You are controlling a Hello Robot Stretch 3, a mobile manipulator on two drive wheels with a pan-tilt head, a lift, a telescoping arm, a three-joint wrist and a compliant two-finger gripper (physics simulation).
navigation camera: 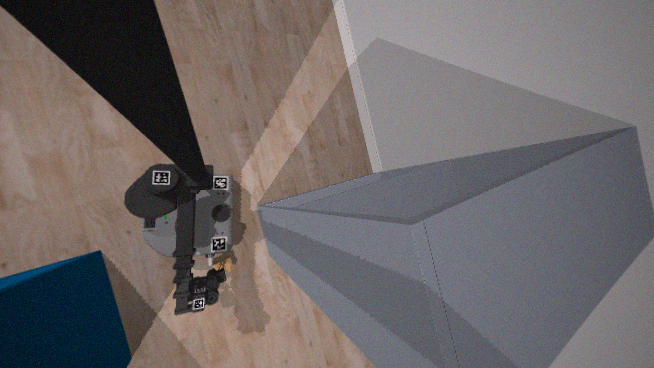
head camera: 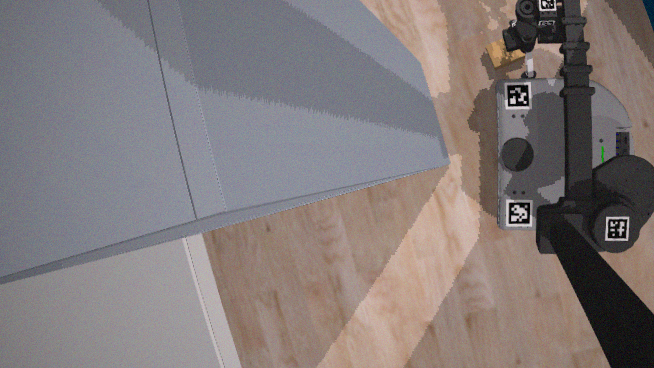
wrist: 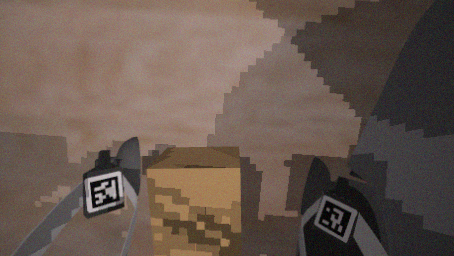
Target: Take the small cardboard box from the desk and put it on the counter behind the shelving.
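Seen in the pictures: gripper, between the fingertips: (navigation camera: 212, 266) (head camera: 521, 53) (wrist: 223, 166); robot's base, origin of its link: (navigation camera: 219, 211) (head camera: 516, 154).
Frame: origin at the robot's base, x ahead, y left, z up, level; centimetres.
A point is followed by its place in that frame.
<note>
The small cardboard box (head camera: 500, 53) @[x 3.3, y -24.9, z 5.0 cm] (navigation camera: 222, 265) @[x 1.8, y -24.8, z 5.0 cm] (wrist: 194, 186) @[x -1.4, y -27.0, z 5.0 cm] lies on the wooden floor beside the robot's base. In the wrist view it is between the two fingers, left of the middle of the gap, with space on both sides; its lower part is cut off by the frame edge. My gripper (wrist: 223, 166) @[x -2.1, y -25.4, z 2.0 cm] is open and points down at the box; neither finger appears to touch it. In the head view the wrist partly hides the box. A tall grey-blue unit (head camera: 310, 145) @[x 18.1, y -1.1, z 92.3 cm] (navigation camera: 525, 200) @[x 41.0, y 5.0, z 106.0 cm], possibly the shelving, stands beside the base. I cannot tell which surface is the counter.
The robot's base (head camera: 545, 130) @[x -6.1, y -5.3, z 16.0 cm] (navigation camera: 206, 220) @[x -5.1, y -2.8, z 16.0 cm] is close to the grey-blue unit's corner and the box. A pale surface (head camera: 100, 320) @[x 91.9, y 37.6, z 48.8 cm] (navigation camera: 500, 45) @[x 86.2, y 58.4, z 82.3 cm] with a white edge adjoins the unit. A dark blue block (navigation camera: 60, 320) @[x -38.1, y -26.7, z 32.0 cm] stands on the base's other side.
</note>
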